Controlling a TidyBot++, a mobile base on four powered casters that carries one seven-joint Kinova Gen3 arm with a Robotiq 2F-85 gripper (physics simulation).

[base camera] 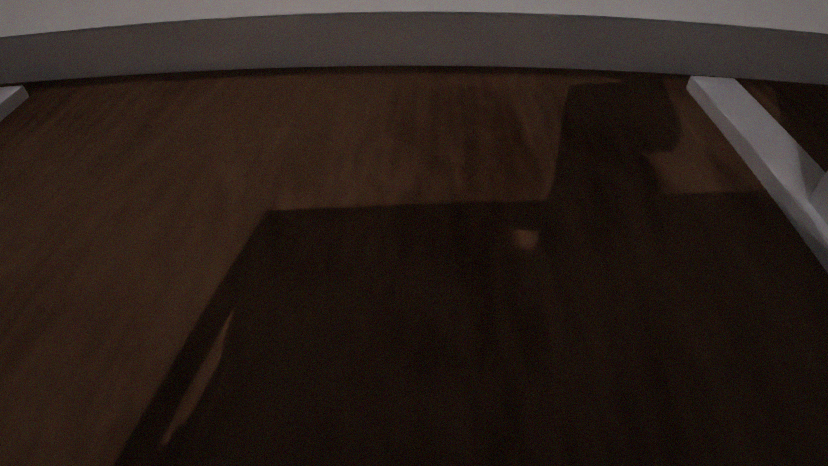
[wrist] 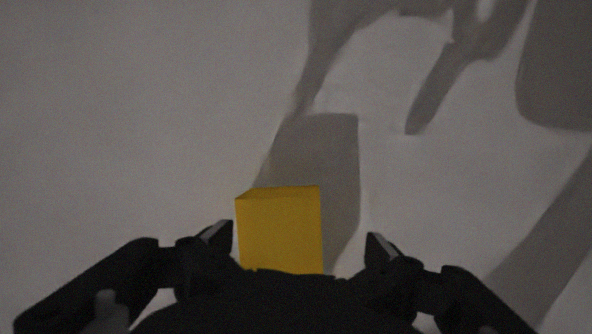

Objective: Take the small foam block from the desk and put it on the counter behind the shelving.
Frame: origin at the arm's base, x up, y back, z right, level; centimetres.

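Seen in the pictures: gripper, fingertip midpoint: (wrist: 298,240).
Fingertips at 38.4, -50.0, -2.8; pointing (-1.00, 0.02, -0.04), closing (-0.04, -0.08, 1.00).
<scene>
A point is followed by its place in that frame, as x, y, z.
A yellow foam block (wrist: 280,231) @[36.9, -49.8, -4.2] stands on the pale desk top (wrist: 125,110) @[32.4, -56.6, -20.5] in the wrist view, at the lower middle. Its lower part is hidden behind the dark gripper body. My gripper (wrist: 298,240) @[38.4, -50.0, -2.8] is open, with its fingertips apart on the left and right of the block in this view. The block is nearer the left fingertip, and a wider gap shows on its right. Whether the fingertips are down at the block's height I cannot tell. The counter and the shelving do not show in either view.
In the base view, white leg bars (base camera: 753,138) (base camera: 10,99) @[-37.7, -81.4, -68.9] stand low at the right and far left. A grey baseboard (base camera: 405,43) @[-35.7, -86.1, 1.3] runs across the back below a pale wall. Dark shadows lie on the brown wooden floor (base camera: 144,173) @[-39.6, -58.8, -34.2]. Arm and gripper shadows cross the desk top.
</scene>
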